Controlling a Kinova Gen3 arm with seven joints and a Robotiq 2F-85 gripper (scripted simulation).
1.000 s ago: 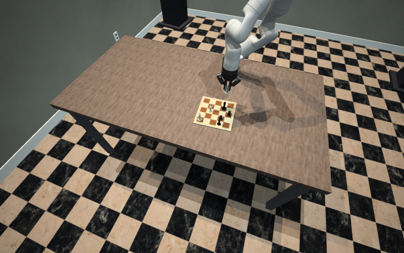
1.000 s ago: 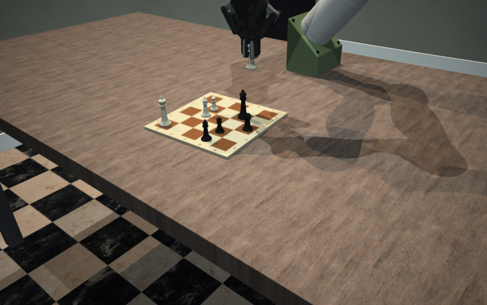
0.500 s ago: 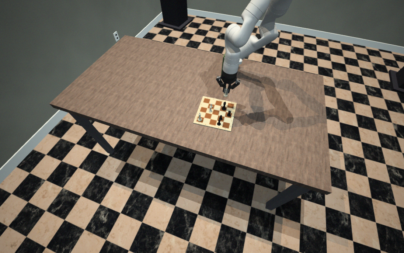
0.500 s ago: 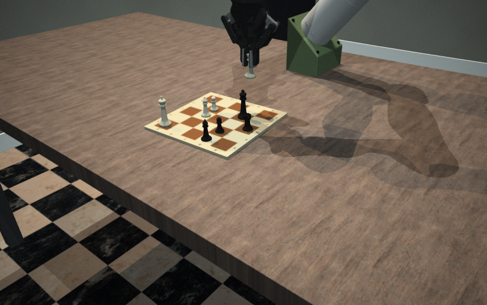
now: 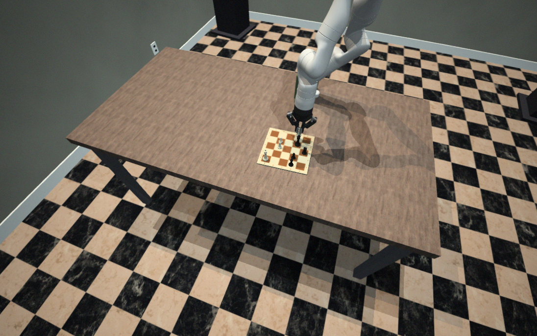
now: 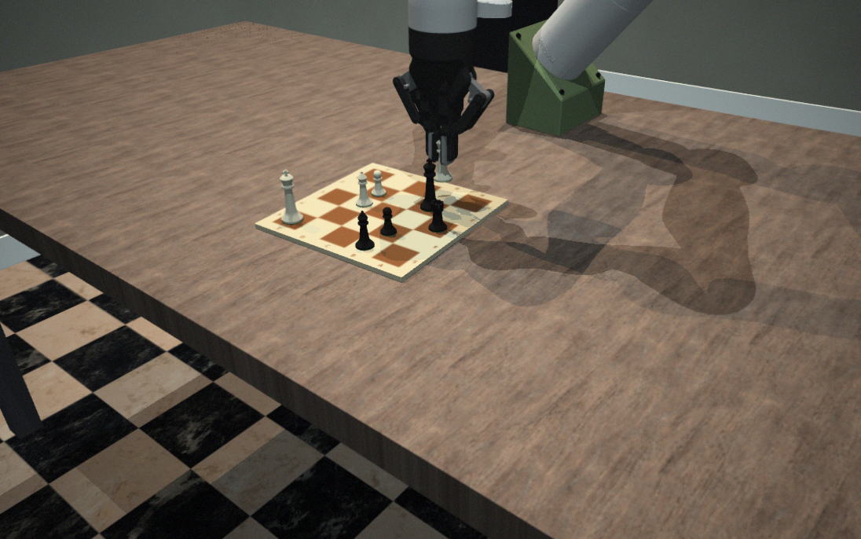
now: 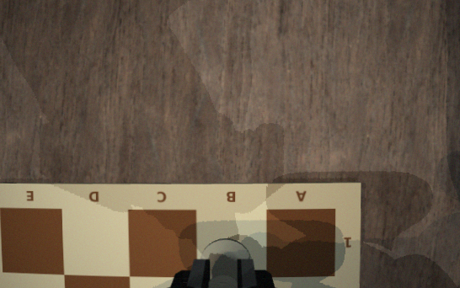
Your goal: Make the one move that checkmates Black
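Right now the black king is 3 cm ahead of my hand, 1 cm to the left of it and 3 cm below it. Round my hand: white pawn: 5 cm ahead, 6 cm to the right, 5 cm below; white queen: 2 cm below; chessboard: 8 cm ahead, 2 cm to the right, 7 cm below.
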